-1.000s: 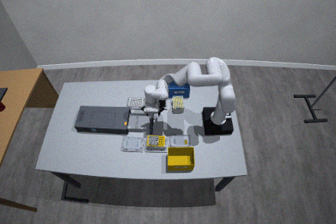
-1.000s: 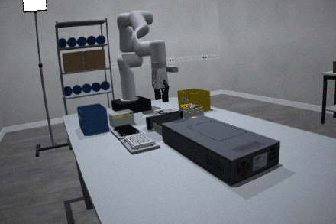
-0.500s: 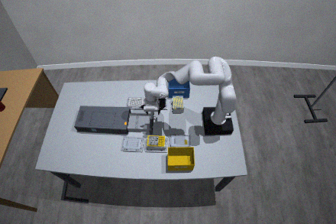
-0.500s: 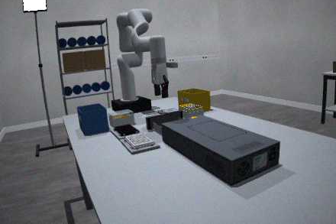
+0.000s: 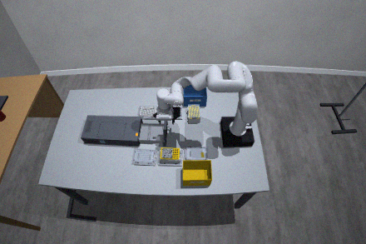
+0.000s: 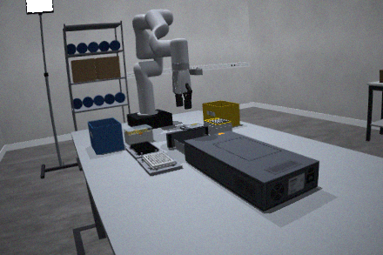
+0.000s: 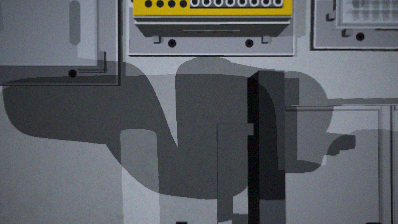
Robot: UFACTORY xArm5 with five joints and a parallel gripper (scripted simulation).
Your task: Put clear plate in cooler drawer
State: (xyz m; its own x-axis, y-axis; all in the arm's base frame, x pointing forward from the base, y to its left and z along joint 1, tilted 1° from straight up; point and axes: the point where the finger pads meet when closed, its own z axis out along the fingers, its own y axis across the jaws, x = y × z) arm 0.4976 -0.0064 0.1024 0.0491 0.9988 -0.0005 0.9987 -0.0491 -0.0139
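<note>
Now: the clear plate 180 mm to the left of my hand, 160 mm below it and 160 mm ahead of it. The rest, counted from my hand: black plate 200 mm to the right, 160 mm below, 20 mm behind; then yellow tip rack 180 mm to the left, 120 mm below, 20 mm behind; then cooler drawer 140 mm below, 120 mm ahead, 10 mm to the right.
</note>
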